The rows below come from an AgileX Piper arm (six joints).
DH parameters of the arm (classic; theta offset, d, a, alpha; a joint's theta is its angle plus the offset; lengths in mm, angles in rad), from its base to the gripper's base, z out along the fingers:
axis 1: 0 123 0 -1.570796
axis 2: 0.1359 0 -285.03 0
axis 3: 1.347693 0 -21.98 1.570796
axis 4: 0 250.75 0 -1.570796
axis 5: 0 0 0 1.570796
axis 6: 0 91 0 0
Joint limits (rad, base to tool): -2.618..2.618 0..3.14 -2.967..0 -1.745..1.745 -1.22..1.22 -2.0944..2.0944
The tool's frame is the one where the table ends.
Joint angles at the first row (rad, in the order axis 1, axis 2, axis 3, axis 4, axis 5, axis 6):
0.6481, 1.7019, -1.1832, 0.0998, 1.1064, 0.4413
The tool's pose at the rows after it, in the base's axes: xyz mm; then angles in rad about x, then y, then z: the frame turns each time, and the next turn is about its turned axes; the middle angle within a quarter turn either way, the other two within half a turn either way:
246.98 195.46 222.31 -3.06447 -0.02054 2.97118
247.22 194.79 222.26 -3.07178 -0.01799 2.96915
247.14 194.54 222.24 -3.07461 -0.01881 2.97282
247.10 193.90 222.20 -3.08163 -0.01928 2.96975
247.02 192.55 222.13 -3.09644 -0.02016 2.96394
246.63 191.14 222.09 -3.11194 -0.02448 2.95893
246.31 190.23 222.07 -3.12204 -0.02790 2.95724
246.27 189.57 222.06 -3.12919 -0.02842 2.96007
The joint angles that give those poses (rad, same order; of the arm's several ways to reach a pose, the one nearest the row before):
0.6481, 1.7019, -1.1831, 0.0825, 1.1104, 0.4413
0.6481, 1.7019, -1.1832, 0.0742, 1.1126, 0.4431
0.6481, 1.7019, -1.1832, 0.0721, 1.1148, 0.4478
0.6481, 1.7019, -1.1832, 0.0661, 1.1193, 0.4475
0.6481, 1.7019, -1.1831, 0.0533, 1.1286, 0.4475
0.6481, 1.7019, -1.1832, 0.0423, 1.1412, 0.4475
0.6482, 1.7019, -1.1831, 0.0355, 1.1499, 0.4488
0.6481, 1.7019, -1.1831, 0.0296, 1.1546, 0.4543

